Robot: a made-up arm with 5 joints. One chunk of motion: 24 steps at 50 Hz.
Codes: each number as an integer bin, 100 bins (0 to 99) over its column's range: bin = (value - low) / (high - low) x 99, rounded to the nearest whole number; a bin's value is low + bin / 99 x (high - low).
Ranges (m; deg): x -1.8..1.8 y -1.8..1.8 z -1.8..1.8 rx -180..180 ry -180..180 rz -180..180
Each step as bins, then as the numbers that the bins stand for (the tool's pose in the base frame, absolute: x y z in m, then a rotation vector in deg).
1 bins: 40 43 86 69 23 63
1 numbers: -0.3455 -0.2364 1.3273 70.91 -96.36 49.09
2 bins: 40 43 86 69 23 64
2 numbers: -0.3455 -0.2364 1.3273 70.91 -96.36 52.73
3 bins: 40 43 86 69 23 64
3 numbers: -0.3455 -0.2364 1.3273 70.91 -96.36 52.73
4 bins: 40 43 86 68 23 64
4 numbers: -0.3455 -0.2364 1.3273 67.27 -96.36 52.73
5 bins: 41 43 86 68 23 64
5 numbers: -0.3091 -0.2364 1.3273 67.27 -96.36 52.73
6 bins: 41 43 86 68 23 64
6 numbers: -0.3091 -0.2364 1.3273 67.27 -96.36 52.73
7 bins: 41 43 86 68 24 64
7 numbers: -0.3091 -0.2364 1.3273 67.27 -92.73 52.73
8 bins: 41 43 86 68 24 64
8 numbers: -0.3091 -0.2364 1.3273 67.27 -92.73 52.73
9 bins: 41 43 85 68 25 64
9 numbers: -0.3091 -0.2364 1.2909 67.27 -89.09 52.73
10 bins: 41 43 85 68 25 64
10 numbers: -0.3091 -0.2364 1.2909 67.27 -89.09 52.73
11 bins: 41 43 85 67 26 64
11 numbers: -0.3091 -0.2364 1.2909 63.64 -85.45 52.73
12 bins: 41 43 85 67 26 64
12 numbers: -0.3091 -0.2364 1.2909 63.64 -85.45 52.73
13 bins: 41 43 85 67 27 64
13 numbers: -0.3091 -0.2364 1.2909 63.64 -81.82 52.73
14 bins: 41 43 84 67 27 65
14 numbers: -0.3091 -0.2364 1.2545 63.64 -81.82 56.36
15 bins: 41 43 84 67 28 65
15 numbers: -0.3091 -0.2364 1.2545 63.64 -78.18 56.36
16 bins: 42 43 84 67 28 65
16 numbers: -0.2727 -0.2364 1.2545 63.64 -78.18 56.36
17 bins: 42 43 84 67 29 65
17 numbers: -0.2727 -0.2364 1.2545 63.64 -74.55 56.36
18 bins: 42 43 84 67 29 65
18 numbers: -0.2727 -0.2364 1.2545 63.64 -74.55 56.36
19 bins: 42 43 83 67 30 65
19 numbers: -0.2727 -0.2364 1.2182 63.64 -70.91 56.36
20 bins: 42 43 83 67 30 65
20 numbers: -0.2727 -0.2364 1.2182 63.64 -70.91 56.36
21 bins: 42 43 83 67 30 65
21 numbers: -0.2727 -0.2364 1.2182 63.64 -70.91 56.36
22 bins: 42 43 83 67 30 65
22 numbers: -0.2727 -0.2364 1.2182 63.64 -70.91 56.36
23 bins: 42 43 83 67 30 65
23 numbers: -0.2727 -0.2364 1.2182 63.64 -70.91 56.36
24 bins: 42 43 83 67 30 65
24 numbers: -0.2727 -0.2364 1.2182 63.64 -70.91 56.36
